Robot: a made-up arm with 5 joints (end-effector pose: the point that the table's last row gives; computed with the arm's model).
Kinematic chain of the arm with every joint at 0, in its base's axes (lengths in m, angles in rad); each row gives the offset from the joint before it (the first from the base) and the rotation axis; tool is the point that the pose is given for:
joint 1: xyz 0 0 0.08 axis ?
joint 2: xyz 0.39 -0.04 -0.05 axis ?
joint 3: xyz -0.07 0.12 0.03 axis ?
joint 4: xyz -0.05 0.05 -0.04 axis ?
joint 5: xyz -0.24 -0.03 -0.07 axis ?
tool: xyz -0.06 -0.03 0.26
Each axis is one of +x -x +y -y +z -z.
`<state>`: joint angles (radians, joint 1 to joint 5).
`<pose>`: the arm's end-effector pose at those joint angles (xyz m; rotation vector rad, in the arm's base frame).
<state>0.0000 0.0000 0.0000 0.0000 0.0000</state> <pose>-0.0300 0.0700 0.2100 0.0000 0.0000 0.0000</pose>
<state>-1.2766 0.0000 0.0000 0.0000 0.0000</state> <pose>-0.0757 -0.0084 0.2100 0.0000 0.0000 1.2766</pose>
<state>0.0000 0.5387 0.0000 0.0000 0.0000</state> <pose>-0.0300 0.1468 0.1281 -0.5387 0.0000 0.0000</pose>
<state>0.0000 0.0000 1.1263 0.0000 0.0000</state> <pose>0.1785 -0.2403 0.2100 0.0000 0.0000 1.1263</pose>
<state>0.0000 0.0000 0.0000 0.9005 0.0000</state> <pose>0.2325 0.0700 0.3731 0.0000 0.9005 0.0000</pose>
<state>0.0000 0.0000 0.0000 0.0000 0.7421</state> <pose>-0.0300 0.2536 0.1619 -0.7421 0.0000 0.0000</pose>
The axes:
joint 1: -z
joint 2: -x
joint 3: +z
joint 4: +y
joint 5: -x

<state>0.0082 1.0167 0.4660 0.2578 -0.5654</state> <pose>0.1120 0.0482 0.2577 -0.4986 0.5149 0.1395</pose>
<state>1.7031 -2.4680 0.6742 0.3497 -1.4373</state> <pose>0.1398 -0.2145 -0.1755 1.7007 -2.0223 1.3761</pose>
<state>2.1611 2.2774 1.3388 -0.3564 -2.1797</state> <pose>-0.4054 -0.2517 0.3743 1.5526 0.5913 -2.3457</pose>
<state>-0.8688 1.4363 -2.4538 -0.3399 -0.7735</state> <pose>0.3090 0.3744 -0.4612 0.3174 -2.2449 -0.5623</pose>
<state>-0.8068 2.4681 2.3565 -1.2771 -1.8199</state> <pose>0.6708 0.0014 0.1167 0.2332 2.0536 -0.0258</pose>
